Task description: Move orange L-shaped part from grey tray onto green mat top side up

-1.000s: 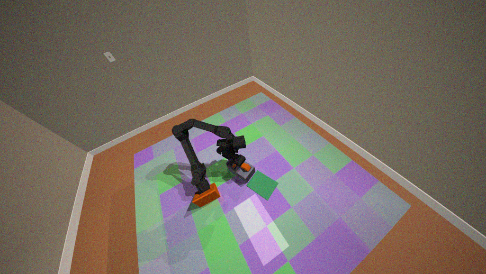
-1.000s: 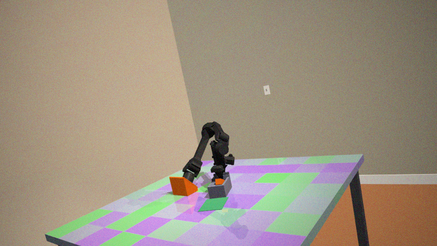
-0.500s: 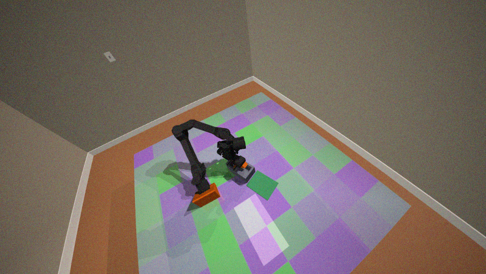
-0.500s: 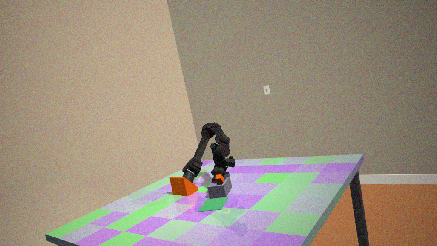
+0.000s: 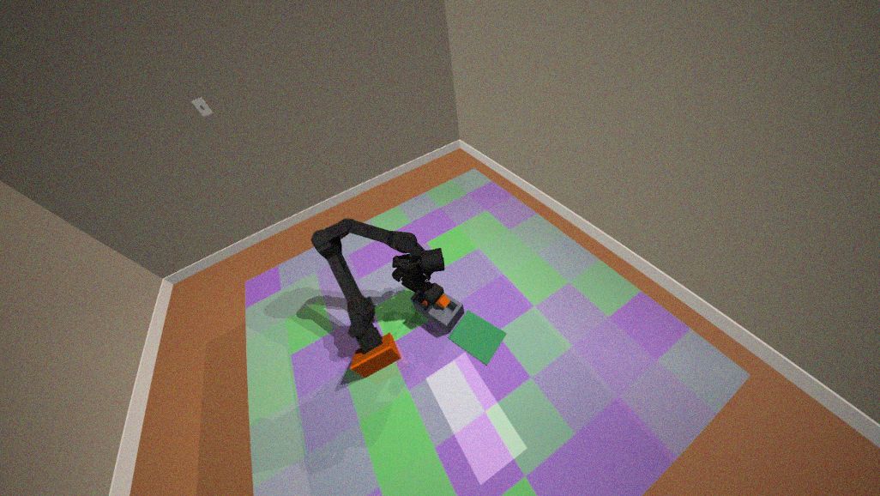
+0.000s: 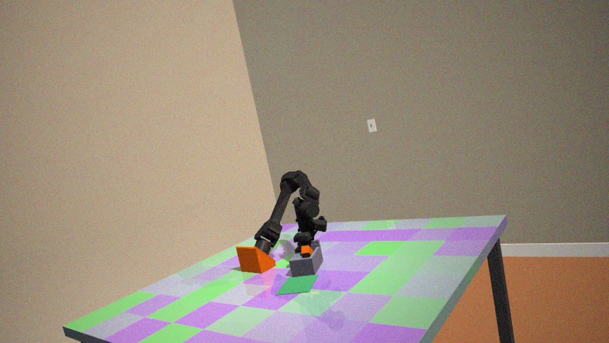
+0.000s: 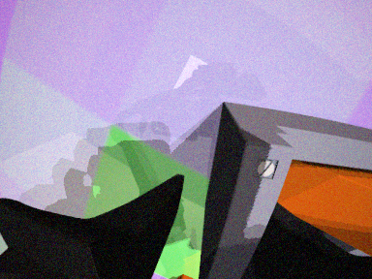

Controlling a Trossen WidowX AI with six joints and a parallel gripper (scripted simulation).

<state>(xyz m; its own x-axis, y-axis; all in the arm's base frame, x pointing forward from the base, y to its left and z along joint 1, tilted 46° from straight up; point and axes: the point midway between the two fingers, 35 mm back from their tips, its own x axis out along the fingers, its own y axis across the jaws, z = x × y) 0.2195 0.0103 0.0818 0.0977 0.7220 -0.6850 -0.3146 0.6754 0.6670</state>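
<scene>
Right now the orange L-shaped part is 5 cm to the right of my gripper tip and 1 cm ahead of it. The rest, counted from my gripper tip: green mat: 22 cm to the right, 7 cm ahead, 6 cm below; tray: 7 cm to the right, 6 cm below, 2 cm ahead.
</scene>
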